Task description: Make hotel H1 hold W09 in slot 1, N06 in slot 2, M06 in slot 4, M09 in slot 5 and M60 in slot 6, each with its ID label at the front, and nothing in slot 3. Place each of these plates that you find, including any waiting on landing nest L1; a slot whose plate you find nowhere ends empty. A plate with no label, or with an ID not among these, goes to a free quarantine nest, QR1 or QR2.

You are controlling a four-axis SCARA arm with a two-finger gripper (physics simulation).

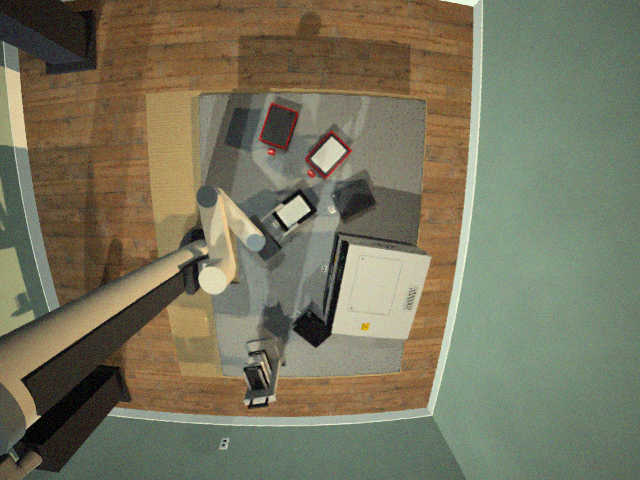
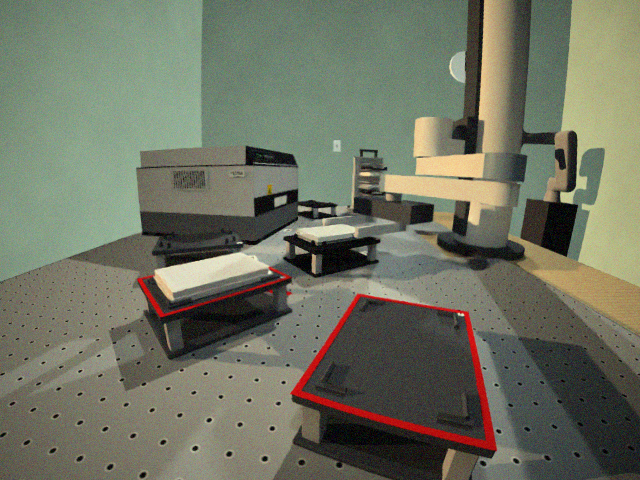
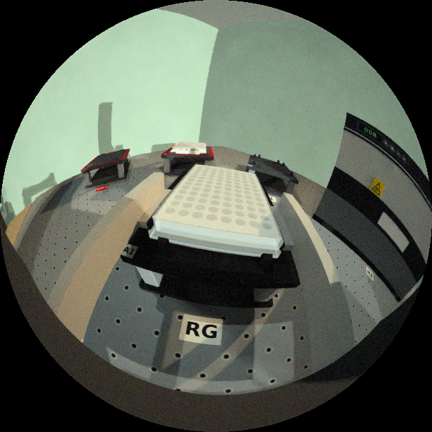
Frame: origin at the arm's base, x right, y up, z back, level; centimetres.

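Seen in the pictures: gripper, between the fingertips: (image 1: 290, 214) (image 2: 338, 227); arm's base, origin of its link: (image 1: 205, 253) (image 2: 478, 247).
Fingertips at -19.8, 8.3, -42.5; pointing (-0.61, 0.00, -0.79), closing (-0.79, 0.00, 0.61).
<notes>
Pixels of each thing's top centre, then the offset from my fingertips to it, as dx, dy, dz. "spot": a spot on its surface instead.
- white many-welled plate, centre of its top: (image 2: 332, 229) (image 1: 293, 211) -1.0, -0.3, -1.3
- black regrip nest RG, centre of its top: (image 2: 332, 233) (image 1: 293, 211) -1.0, -1.0, -1.3
- Red-rimmed nest QR2, centre of its top: (image 2: 403, 341) (image 1: 278, 125) -36.8, -1.6, +5.0
- white plate, centre of its top: (image 2: 212, 268) (image 1: 328, 154) -25.2, -0.6, -16.1
- red-rimmed nest, a spot on its surface: (image 2: 149, 289) (image 1: 343, 144) spot: -29.6, -2.0, -22.3
- dark empty nest, centre of its top: (image 2: 198, 234) (image 1: 354, 199) -6.4, -1.0, -27.8
- large grey device, centre of its top: (image 2: 225, 151) (image 1: 381, 296) +30.3, +17.3, -36.3
- black nest, centre of its top: (image 2: 313, 201) (image 1: 312, 332) +58.6, -1.4, -9.8
My gripper (image 3: 222, 191) is shut on a white many-welled plate (image 1: 293, 210) (image 2: 321, 234) (image 3: 215, 200), one finger along each side. The plate is level, at or just above the black regrip nest RG (image 1: 311, 200) (image 2: 334, 245) (image 3: 215, 267); contact is unclear. No ID is readable on it. Hotel H1 (image 1: 274, 381) (image 2: 356, 180) holds several plates; their IDs are unreadable. Red-rimmed nest QR2 (image 1: 279, 126) (image 2: 403, 351) (image 3: 107, 161) is empty. A white plate (image 1: 328, 154) (image 2: 211, 273) (image 3: 187, 148) lies on the other red-rimmed nest (image 1: 340, 139) (image 2: 149, 289) (image 3: 166, 155).
A dark empty nest (image 1: 355, 198) (image 2: 193, 243) (image 3: 272, 171) stands near the large grey device (image 1: 379, 289) (image 2: 206, 191) (image 3: 357, 165), whose display reads 008. Another black nest (image 1: 312, 328) (image 2: 316, 206) stands between that device and the hotel. The arm's column (image 2: 501, 77) stands beside the perforated deck.
</notes>
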